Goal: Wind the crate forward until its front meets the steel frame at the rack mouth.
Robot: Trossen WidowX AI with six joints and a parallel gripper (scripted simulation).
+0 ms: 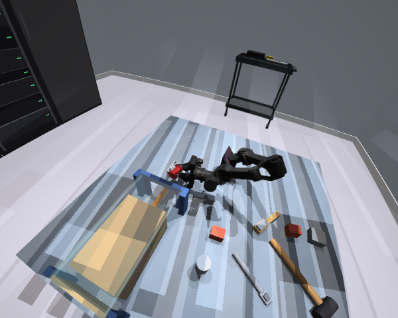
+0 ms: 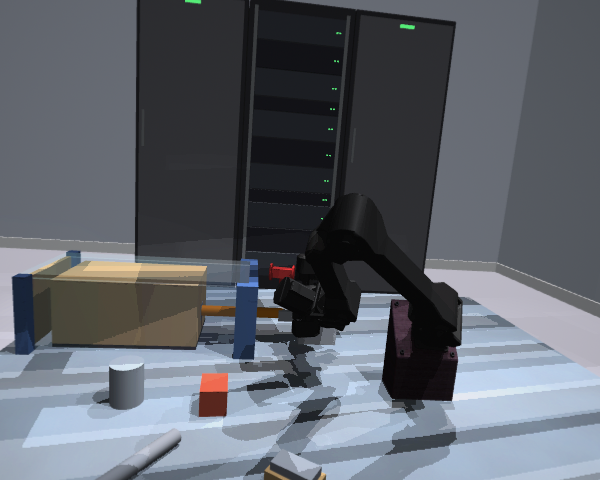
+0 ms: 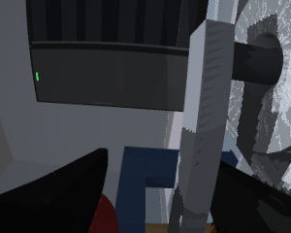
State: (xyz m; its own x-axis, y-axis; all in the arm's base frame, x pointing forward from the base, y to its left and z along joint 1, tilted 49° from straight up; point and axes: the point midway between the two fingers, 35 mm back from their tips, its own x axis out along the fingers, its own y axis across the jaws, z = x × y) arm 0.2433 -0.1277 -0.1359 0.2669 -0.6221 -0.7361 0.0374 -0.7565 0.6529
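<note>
Right now the crank handle is 1 cm to the left of my gripper tip, 1 cm below it and 1 cm ahead of it. Also, from my gripper tip: red knob (4 cm ahead, 3 cm to the left, 2 cm above); grey winch (10 cm below, 6 cm behind, 2 cm to the right); frame (11 cm ahead, 3 cm below).
</note>
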